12 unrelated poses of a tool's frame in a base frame.
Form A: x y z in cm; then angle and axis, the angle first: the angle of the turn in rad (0 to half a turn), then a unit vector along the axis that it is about.
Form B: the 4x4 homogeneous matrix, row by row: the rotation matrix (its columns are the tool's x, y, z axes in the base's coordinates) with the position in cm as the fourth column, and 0 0 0 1 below. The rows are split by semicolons. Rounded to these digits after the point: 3 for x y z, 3 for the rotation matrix.
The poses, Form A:
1: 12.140 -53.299 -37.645 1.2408 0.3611 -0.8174 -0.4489
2: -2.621 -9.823 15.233 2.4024 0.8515 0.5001 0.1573
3: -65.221 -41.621 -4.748 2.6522 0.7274 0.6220 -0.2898
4: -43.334 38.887 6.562 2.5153 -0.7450 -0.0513 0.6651
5: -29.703 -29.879 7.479 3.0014 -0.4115 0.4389 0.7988
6: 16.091 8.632 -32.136 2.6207 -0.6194 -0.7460 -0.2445
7: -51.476 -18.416 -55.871 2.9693 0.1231 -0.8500 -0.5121
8: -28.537 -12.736 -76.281 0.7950 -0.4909 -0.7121 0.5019
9: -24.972 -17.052 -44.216 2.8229 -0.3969 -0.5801 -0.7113
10: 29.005 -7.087 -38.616 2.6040 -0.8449 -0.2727 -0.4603
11: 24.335 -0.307 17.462 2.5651 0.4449 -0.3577 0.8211
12: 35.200 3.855 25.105 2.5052 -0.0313 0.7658 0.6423
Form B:
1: 0.412 0.225 -0.883 12.140; -0.624 0.776 -0.094 -53.299; 0.664 0.590 0.460 -37.645; 0 0 0 1
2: 0.522 0.635 0.570 -2.621; 0.847 -0.304 -0.437 -9.823; -0.104 0.710 -0.696 15.233; 0 0 0 1
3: 0.114 0.988 -0.104 -65.221; 0.716 -0.154 -0.681 -41.621; -0.689 0.003 -0.725 -4.748; 0 0 0 1
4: 0.194 -0.321 -0.927 -43.334; 0.459 -0.805 0.375 38.887; -0.867 -0.498 -0.009 6.562; 0 0 0 1
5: -0.653 -0.471 -0.593 -29.703; -0.248 -0.607 0.755 -29.879; -0.715 0.640 0.280 7.479; 0 0 0 1
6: -0.151 0.985 -0.088 16.091; 0.741 0.172 0.649 8.632; 0.654 0.032 -0.756 -32.136; 0 0 0 1
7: -0.955 -0.120 -0.271 -51.476; -0.296 0.449 0.843 -18.416; 0.021 0.885 -0.465 -55.871; 0 0 0 1
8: 0.773 -0.254 -0.582 -28.537; 0.463 0.852 0.243 -12.736; 0.435 -0.458 0.776 -76.281; 0 0 0 1
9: -0.643 0.672 0.369 -24.972; 0.226 -0.294 0.929 -17.052; 0.732 0.680 0.037 -44.216; 0 0 0 1
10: 0.468 0.664 0.583 29.005; 0.193 -0.721 0.666 -7.087; 0.863 -0.199 -0.465 -38.616; 0 0 0 1
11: -0.475 -0.740 0.477 24.335; 0.155 -0.603 -0.782 -0.307; 0.866 -0.297 0.401 17.462; 0 0 0 1
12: -0.802 -0.425 0.419 35.200; 0.338 0.254 0.906 3.855; -0.491 0.869 -0.060 25.105; 0 0 0 1
